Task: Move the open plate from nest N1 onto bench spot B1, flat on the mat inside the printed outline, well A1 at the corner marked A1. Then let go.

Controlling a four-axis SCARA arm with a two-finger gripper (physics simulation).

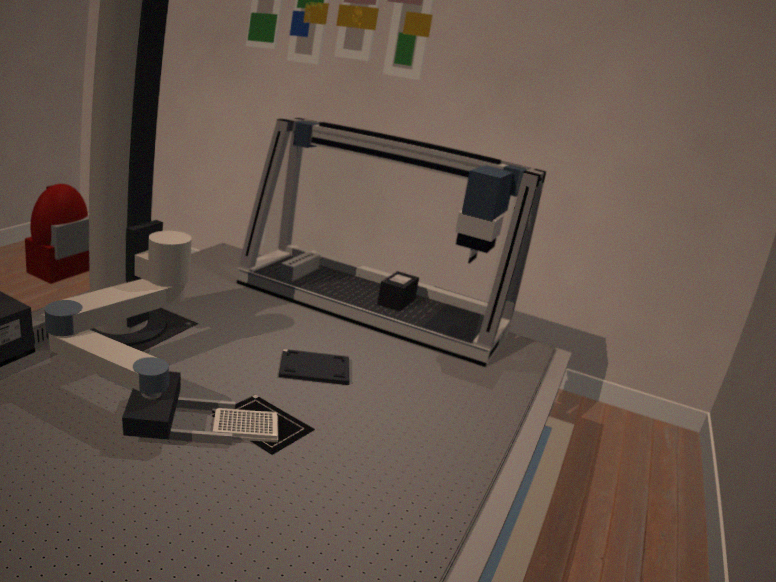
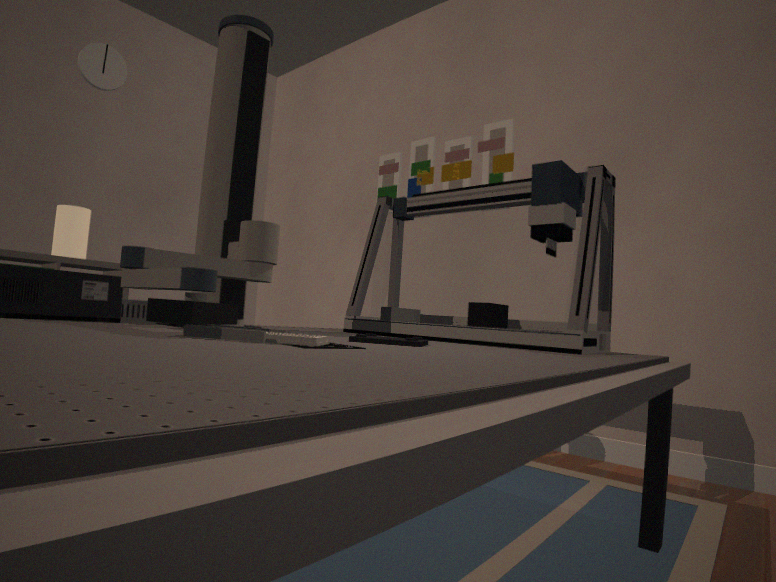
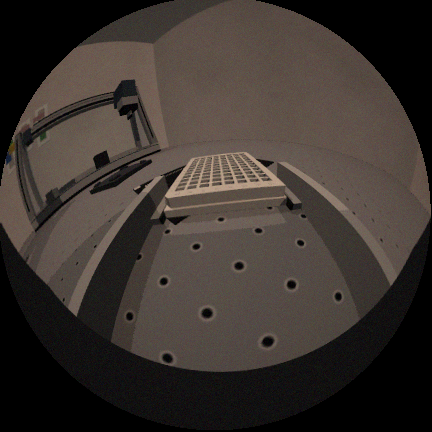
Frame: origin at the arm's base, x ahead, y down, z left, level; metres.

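Seen in the pictures: gripper, fingertip midpoint: point(image 1: 233, 422) point(image 2: 276, 335) point(image 3: 221, 176); arm's base, origin of the base link: point(image 1: 119, 328).
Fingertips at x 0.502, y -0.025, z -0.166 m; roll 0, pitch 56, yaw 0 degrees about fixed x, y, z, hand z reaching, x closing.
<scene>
Offsets run from my fingertips to a thing's top centre. "spot": to the spot under its first point. Level surfaces: height alone.
The open plate @(dx +0.020, dy -0.004, dz +0.013 m) point(image 1: 245, 423) point(image 2: 297, 338) point(image 3: 225, 172) is pale, with a grid of wells facing up. It looks level and overlaps the left part of the black mat @(dy +0.010 m) point(image 1: 294, 427) point(image 2: 348, 346) with its printed outline. Its sides run at an angle to the outline, and its left end is off the mat. My gripper point(image 1: 235, 420) point(image 3: 221, 176) is shut on the plate, one finger against each long side, near its closer end. I cannot tell whether the plate touches the mat. The corner mark A1 cannot be read. The dark nest @(dx +0.004, dy -0.006, dz +0.318 m) point(image 1: 314, 367) point(image 2: 388, 340) point(image 3: 121, 176) holds no plate.
A gantry frame point(image 1: 401, 148) with a blue tool head @(spot: dx +0.245, dy -0.434, dz +0.631 m) point(image 1: 485, 191) point(image 2: 556, 187) point(image 3: 126, 95) stands behind the nest. Its deck carries a black box @(spot: dx +0.049, dy -0.094, dz +0.681 m) point(image 1: 398, 291) point(image 2: 488, 315) point(image 3: 101, 159) and a grey block @(spot: dx -0.275, dy -0.073, dz +0.692 m) point(image 1: 300, 266). A dark instrument @(spot: dx -0.536, dy -0.069, dz -0.140 m) point(image 1: 12, 328) point(image 2: 62, 291) stands at the left.
</scene>
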